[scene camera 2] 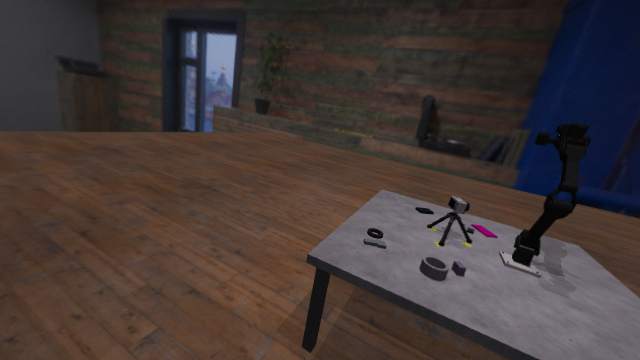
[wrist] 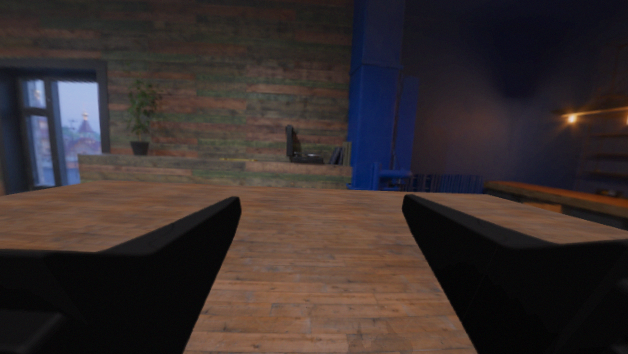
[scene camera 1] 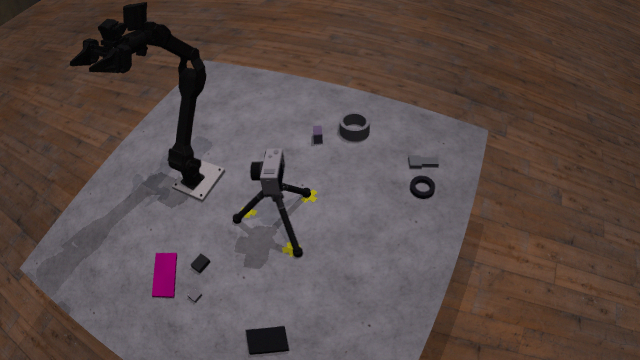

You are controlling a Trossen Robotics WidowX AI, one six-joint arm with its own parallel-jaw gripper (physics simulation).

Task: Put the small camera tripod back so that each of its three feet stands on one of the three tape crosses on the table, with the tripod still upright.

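Seen in the pictures: gripper, fingertip midpoint: [scene camera 2: 557, 136] [wrist: 322, 203] [scene camera 1: 79, 66]; arm's base at its link origin: [scene camera 2: 520, 261] [scene camera 1: 192, 179].
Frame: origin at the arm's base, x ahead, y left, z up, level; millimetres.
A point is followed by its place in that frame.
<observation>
The small tripod [scene camera 1: 286, 220] @(x 392, y -10, z 74 mm) [scene camera 2: 452, 217] @(x 336, y 58, z 122 mm) stands upright on the table [scene camera 1: 370, 280] @(x 646, y -14, z -13 mm) [scene camera 2: 350, 225] @(x 767, y 362, z -13 mm), bearing a grey camera [scene camera 1: 272, 170] @(x 354, y 9, z 222 mm) [scene camera 2: 458, 204] @(x 329, y 83, z 205 mm). Its left foot [scene camera 1: 237, 218] @(x 233, y -41, z 6 mm) is beside the left yellow cross [scene camera 1: 250, 213] @(x 243, y 5, z -13 mm), off it to the left. Its front foot [scene camera 1: 298, 252] @(x 443, y -41, z 2 mm) is at the right edge of the front cross [scene camera 1: 287, 249] @(x 406, y -41, z -12 mm). Its back foot [scene camera 1: 306, 192] @(x 350, y 140, z 9 mm) is at the upper left edge of the back cross [scene camera 1: 312, 196] @(x 362, y 151, z -12 mm). My gripper [scene camera 1: 81, 67] @(x 23, y -244, z 618 mm) [wrist: 322, 203] @(x 23, y -244, z 618 mm) is open and empty, raised high beyond the arm's base, away from the tripod. The tripod does not show in the wrist view.
A magenta slab [scene camera 1: 164, 275] @(x 165, y -326, z -6 mm), a small black block [scene camera 1: 200, 263] @(x 236, y -225, z 1 mm), a small grey piece [scene camera 1: 195, 296] @(x 290, y -319, z -1 mm) and a black flat box [scene camera 1: 267, 340] @(x 528, y -311, z 2 mm) lie in front. A purple block [scene camera 1: 317, 135] @(x 256, y 347, z 24 mm), grey ring [scene camera 1: 354, 132] @(x 352, y 416, z 28 mm), grey flat piece [scene camera 1: 423, 161] @(x 593, y 440, z 2 mm) and black ring [scene camera 1: 422, 195] @(x 646, y 309, z 0 mm) are behind and right.
</observation>
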